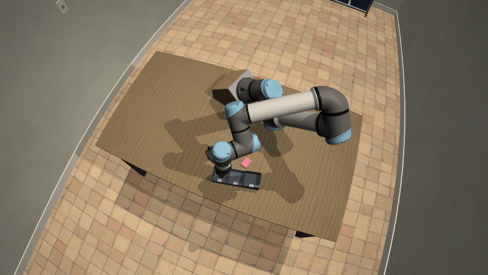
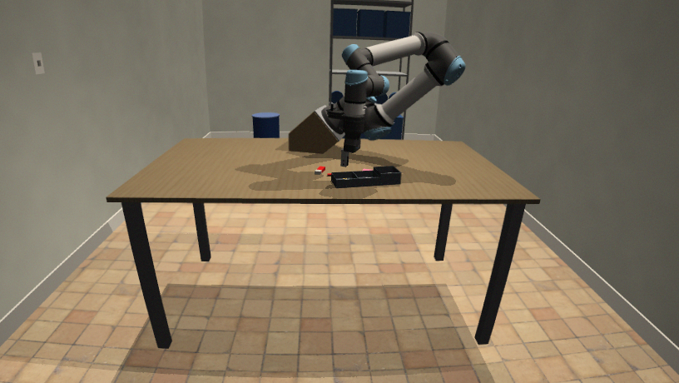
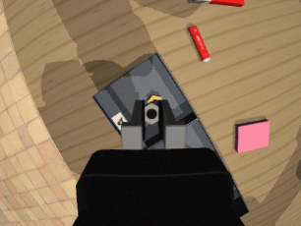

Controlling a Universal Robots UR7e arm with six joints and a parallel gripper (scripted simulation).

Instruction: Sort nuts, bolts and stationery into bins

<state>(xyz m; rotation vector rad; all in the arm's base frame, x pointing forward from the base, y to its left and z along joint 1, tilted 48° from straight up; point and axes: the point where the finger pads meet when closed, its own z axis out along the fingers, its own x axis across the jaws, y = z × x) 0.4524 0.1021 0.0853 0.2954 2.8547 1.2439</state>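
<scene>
My hand is 20 mm above the white nut. Also, from my hand: brass nut 70 mm below; red cylinder 70 mm behind, 50 mm to the right, 80 mm below; three joined bins 30 mm behind, 80 mm to the left, 60 mm below.
</scene>
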